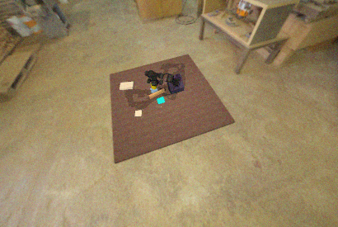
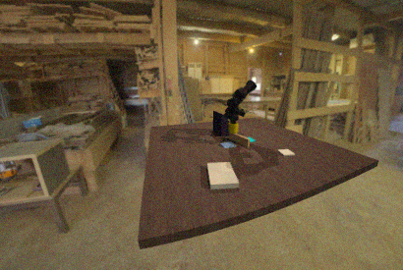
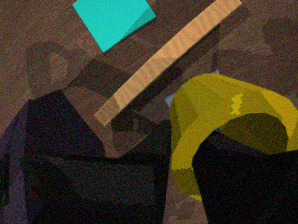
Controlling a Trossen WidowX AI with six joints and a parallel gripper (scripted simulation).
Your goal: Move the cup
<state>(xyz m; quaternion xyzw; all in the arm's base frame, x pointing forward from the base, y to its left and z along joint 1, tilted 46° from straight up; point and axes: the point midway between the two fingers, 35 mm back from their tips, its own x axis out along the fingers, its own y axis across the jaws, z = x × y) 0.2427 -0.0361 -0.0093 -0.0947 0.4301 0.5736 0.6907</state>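
Now: the cyan pad 14 cm to the left of my gripper tip, 13 cm below it and 1 cm behind it. From my gripper tip the other things lie so: small wooden block (10 cm below, 4 cm to the left, 1 cm ahead); pale blue pad (13 cm below, 6 cm to the right, 3 cm ahead); yellow cup (2 cm to the right, 2 cm ahead).
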